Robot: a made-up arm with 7 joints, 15 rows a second.
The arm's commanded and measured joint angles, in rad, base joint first. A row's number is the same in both.
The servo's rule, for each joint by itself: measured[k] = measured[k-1] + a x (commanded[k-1-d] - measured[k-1]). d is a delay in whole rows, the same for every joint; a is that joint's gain. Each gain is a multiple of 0.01, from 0.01 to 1. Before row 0 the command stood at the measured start. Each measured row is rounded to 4 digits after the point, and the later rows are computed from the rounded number. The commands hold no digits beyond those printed.
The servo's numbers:
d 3
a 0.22 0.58 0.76 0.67 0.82 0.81 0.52
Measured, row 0:
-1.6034, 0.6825, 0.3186, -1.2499, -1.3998, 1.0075, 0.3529
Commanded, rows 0 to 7:
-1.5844, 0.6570, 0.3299, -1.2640, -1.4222, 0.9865, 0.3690
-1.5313, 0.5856, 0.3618, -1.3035, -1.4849, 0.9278, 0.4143
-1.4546, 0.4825, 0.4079, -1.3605, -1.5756, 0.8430, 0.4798
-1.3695, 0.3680, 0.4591, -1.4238, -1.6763, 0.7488, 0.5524
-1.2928, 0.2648, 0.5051, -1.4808, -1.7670, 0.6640, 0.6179
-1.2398, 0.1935, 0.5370, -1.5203, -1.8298, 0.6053, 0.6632
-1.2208, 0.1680, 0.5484, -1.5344, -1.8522, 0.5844, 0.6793
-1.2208, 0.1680, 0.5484, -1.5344, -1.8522, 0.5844, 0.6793
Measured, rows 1 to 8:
-1.6034, 0.6825, 0.3186, -1.2499, -1.3998, 1.0075, 0.3529
-1.6034, 0.6825, 0.3186, -1.2499, -1.3998, 1.0075, 0.3529
-1.6034, 0.6825, 0.3186, -1.2499, -1.3998, 1.0075, 0.3529
-1.5992, 0.6677, 0.3272, -1.2593, -1.4182, 0.9905, 0.3613
-1.5843, 0.6201, 0.3535, -1.2889, -1.4729, 0.9397, 0.3889
-1.5558, 0.5403, 0.3948, -1.3369, -1.5571, 0.8614, 0.4362
-1.5148, 0.4404, 0.4437, -1.3951, -1.6548, 0.7702, 0.4966
-1.4660, 0.3386, 0.4904, -1.4525, -1.7468, 0.6842, 0.5597

